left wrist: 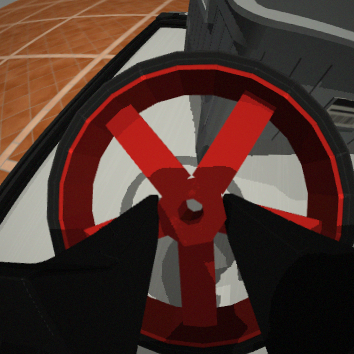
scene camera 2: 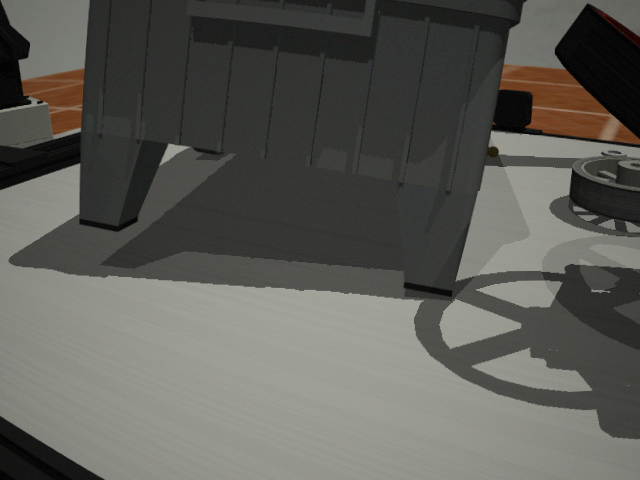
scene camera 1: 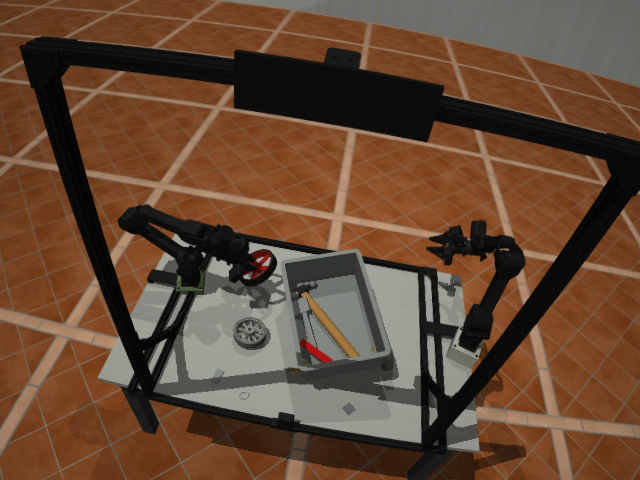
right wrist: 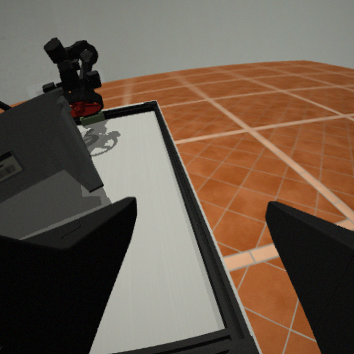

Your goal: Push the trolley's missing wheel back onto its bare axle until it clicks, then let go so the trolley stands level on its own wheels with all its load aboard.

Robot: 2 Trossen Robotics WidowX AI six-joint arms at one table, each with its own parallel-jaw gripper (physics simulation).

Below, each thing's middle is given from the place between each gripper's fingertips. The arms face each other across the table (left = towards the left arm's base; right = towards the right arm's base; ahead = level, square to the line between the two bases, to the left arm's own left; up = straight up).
Now: the grey trolley tub [scene camera 2: 411, 98] 370 mm behind my right hand, 280 mm to the left of it and 80 mm below it. The rest, counted from my right hand: red-spoked wheel [scene camera 2: 593, 49] 590 mm to the left, 270 mm behind, 60 mm below.
Now: the red-spoked wheel 10 mm below my left hand. Round my left hand: grey trolley tub: 100 mm behind, 310 mm to the right, 30 mm below.
